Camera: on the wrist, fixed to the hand. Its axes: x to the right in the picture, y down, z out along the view.
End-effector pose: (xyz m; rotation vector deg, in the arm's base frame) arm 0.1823 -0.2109 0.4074 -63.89 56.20 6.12
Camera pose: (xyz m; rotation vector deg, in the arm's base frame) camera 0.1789 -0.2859 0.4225 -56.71 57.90 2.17
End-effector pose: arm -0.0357 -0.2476 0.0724 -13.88 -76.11 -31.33
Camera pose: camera -0.0052 -0.3176 0.0672 -7.77 -75.95 -25.48
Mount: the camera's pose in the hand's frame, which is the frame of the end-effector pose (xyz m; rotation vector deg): 0.0159 -0.0448 -0.0600 7.58 1.77 0.97
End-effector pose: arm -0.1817 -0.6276 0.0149 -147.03 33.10 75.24
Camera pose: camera -0.1101 -0.6120 0.0371 -142.29 38.38 68.75
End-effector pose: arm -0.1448 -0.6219 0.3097 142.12 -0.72 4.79
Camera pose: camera -0.1310 -0.5495 0.3306 149.61 -0.88 7.67
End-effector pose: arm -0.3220 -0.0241 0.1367 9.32 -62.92 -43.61
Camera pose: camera -0.2886 -0.0817 0.0989 15.81 -64.15 -38.33
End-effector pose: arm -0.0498 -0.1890 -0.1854 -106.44 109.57 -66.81
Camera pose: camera -0.0589 -0.1758 -0.1105 -100.93 104.02 -73.90
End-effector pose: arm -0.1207 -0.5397 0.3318 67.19 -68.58 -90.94
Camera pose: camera -0.0695 -0.5580 0.2779 72.36 -74.76 -85.42
